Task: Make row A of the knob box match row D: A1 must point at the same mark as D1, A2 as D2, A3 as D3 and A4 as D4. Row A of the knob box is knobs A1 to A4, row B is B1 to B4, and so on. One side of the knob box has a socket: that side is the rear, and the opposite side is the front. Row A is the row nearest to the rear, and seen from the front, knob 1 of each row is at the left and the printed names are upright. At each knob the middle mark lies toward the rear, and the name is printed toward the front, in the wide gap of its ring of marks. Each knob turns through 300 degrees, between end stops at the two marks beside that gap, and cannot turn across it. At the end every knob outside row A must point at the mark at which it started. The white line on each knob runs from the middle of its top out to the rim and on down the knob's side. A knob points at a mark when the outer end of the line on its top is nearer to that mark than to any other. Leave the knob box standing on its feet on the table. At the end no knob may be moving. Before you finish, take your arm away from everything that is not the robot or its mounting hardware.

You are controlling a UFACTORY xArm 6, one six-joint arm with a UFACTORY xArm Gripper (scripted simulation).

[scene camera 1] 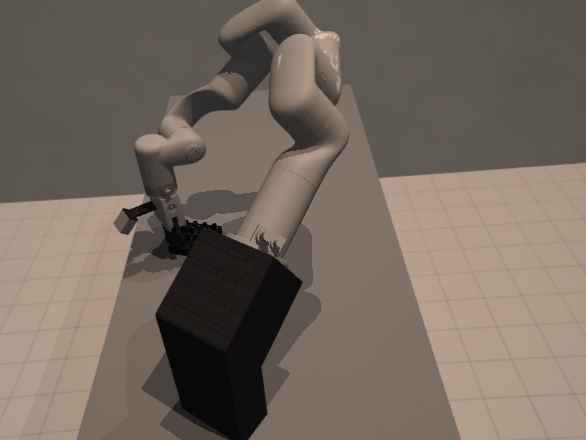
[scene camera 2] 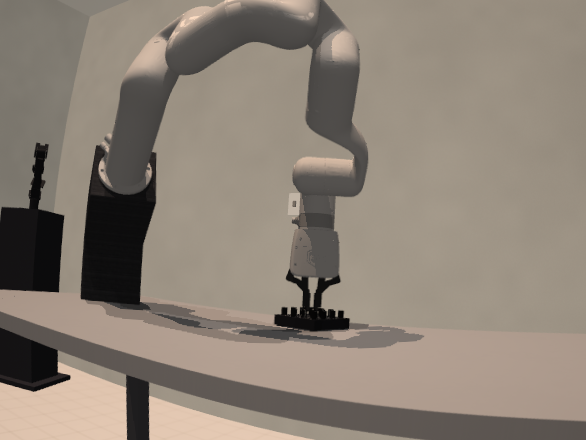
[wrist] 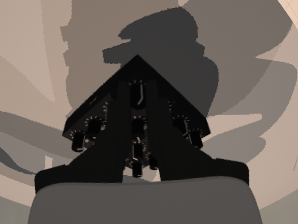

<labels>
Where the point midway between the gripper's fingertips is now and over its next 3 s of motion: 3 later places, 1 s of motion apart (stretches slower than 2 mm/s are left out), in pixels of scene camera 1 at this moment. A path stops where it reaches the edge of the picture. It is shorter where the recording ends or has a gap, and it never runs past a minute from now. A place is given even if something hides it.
My gripper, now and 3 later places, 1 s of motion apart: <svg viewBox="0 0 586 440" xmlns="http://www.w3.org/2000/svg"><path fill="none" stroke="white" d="M174 242L172 232L171 230L171 228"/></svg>
</labels>
